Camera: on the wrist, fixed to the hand. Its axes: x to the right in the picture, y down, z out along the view.
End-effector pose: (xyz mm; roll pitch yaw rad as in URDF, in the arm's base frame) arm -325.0 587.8 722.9 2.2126 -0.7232 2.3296
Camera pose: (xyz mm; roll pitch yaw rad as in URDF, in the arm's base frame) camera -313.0 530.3 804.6 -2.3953 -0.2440 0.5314
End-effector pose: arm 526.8 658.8 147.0 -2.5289 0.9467 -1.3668
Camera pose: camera 442.8 603.7 153.2 1.8137 0.5744 2.2092
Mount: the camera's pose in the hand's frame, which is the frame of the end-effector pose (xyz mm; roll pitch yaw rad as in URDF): 16.6 57.1 -81.2 -0.0084 -0.5970 1.5758
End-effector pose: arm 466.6 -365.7 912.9 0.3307 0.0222 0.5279
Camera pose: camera 439.3 -288.6 854.3 0.0259 -0.9275 2.0760
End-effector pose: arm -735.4 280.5 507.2 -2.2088 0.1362 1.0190
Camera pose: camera -642.1 242.8 507.4 1.8478 1.4246 -1.8373
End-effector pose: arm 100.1 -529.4 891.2 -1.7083 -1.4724 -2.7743
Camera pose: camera 24.7 -463.8 903.3 -1.5326 0.0923 -2.3127
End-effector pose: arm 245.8 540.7 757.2 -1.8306 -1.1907 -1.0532
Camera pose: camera 183.7 461.6 759.9 -1.4448 0.3618 -0.6916
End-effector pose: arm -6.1 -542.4 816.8 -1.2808 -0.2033 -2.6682
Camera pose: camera -62.6 -502.3 743.8 -0.2624 0.6682 -1.2554
